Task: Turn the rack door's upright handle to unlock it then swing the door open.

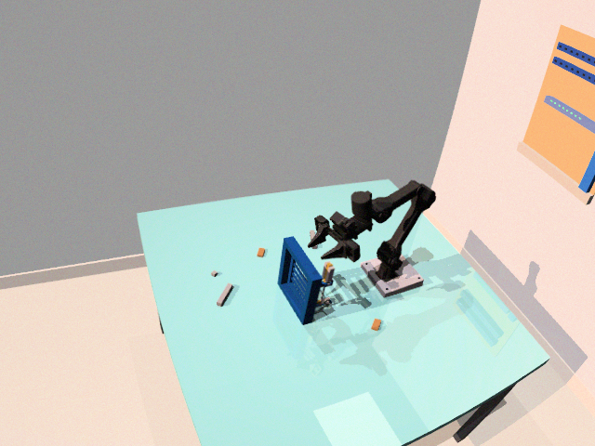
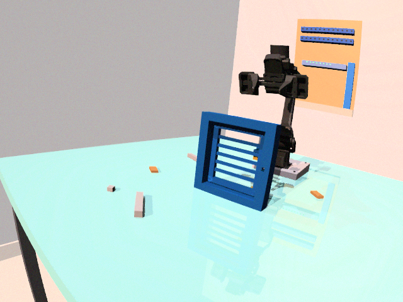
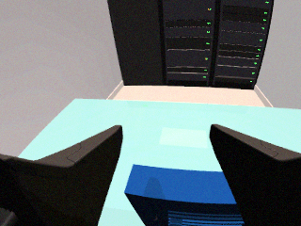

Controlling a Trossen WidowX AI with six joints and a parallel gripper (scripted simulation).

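The handle lies 15 cm below my gripper tip and 8 cm behind it. The rest, counted from my gripper tip: small cube (31 cm to the right, 28 cm below, 17 cm ahead).
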